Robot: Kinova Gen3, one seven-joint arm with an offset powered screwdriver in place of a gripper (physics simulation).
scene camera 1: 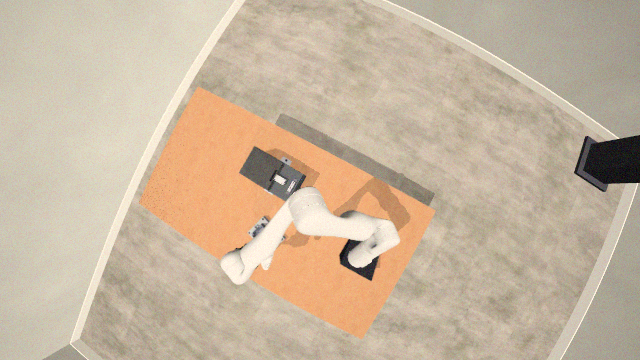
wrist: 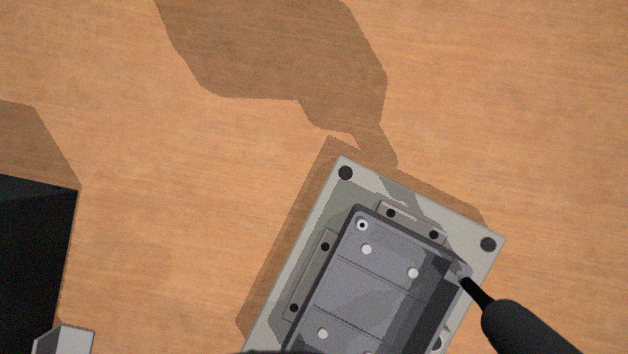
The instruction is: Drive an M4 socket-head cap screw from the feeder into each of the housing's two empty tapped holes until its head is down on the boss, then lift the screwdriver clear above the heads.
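The dark grey housing sits on the light grey fixture plate. A bright round screw head with a dark socket is at the housing's upper left corner. My screwdriver comes in from the lower right, its black bit over the housing's upper right corner. A small grey screw shows at the bit's tip, on or just above that corner's boss. The hole there is hidden, and how deep the screw stands cannot be told. The dark feeder stands behind the housing in the scene view.
The white arm reaches over the orange table from its black base and partly hides the housing. A black block and a light metal block stand at the wrist view's left. Clamp blocks border the housing.
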